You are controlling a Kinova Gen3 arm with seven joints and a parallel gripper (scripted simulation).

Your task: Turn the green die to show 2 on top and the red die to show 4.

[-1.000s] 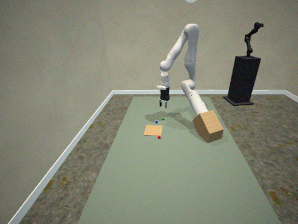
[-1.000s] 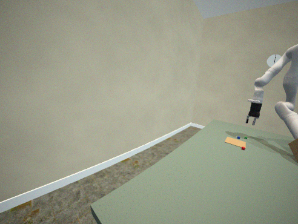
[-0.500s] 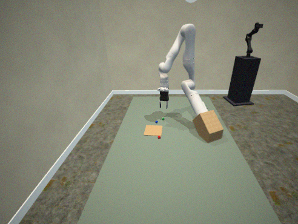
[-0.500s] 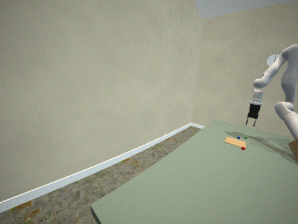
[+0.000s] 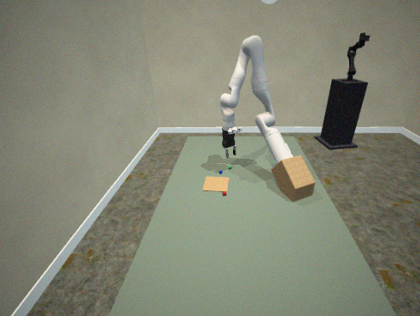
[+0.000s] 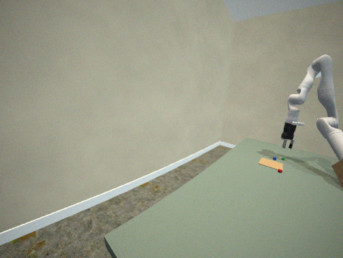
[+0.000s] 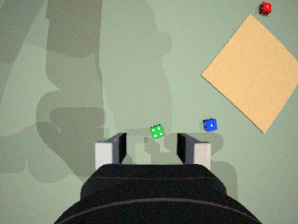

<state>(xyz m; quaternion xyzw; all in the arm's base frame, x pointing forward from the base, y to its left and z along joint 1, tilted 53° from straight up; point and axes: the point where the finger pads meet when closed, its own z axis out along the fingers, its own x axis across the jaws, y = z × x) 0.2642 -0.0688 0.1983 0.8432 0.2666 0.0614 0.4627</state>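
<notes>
The green die lies 100 mm below my hand and 10 mm ahead of it. Also, from my hand: red die 270 mm to the left, 100 mm below, 80 mm ahead; tan mat 160 mm to the left, 110 mm below, 110 mm ahead; blue die 100 mm below, 70 mm ahead, 50 mm to the left.
</notes>
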